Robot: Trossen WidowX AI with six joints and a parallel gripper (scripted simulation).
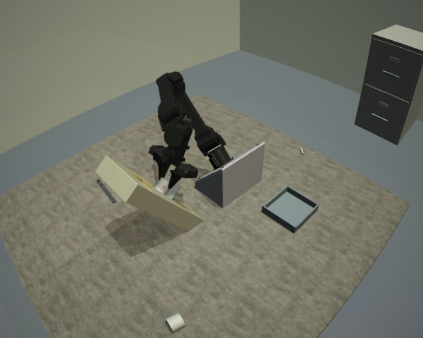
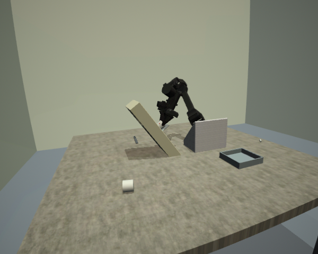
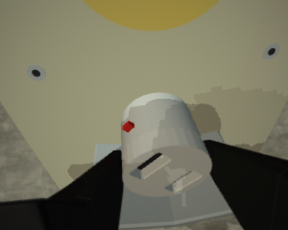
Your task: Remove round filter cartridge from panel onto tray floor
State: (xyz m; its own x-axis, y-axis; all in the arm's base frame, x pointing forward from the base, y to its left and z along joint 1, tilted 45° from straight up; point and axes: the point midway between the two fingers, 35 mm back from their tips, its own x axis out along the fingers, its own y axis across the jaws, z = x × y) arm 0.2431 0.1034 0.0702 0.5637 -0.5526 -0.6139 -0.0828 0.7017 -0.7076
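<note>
The beige service panel is 50 mm ahead of my gripper tip and 20 mm below it. Also, from my gripper tip: white round filter cartridge right at my gripper tip; then grey-blue tray 350 mm behind, 250 mm to the left, 160 mm below.
</note>
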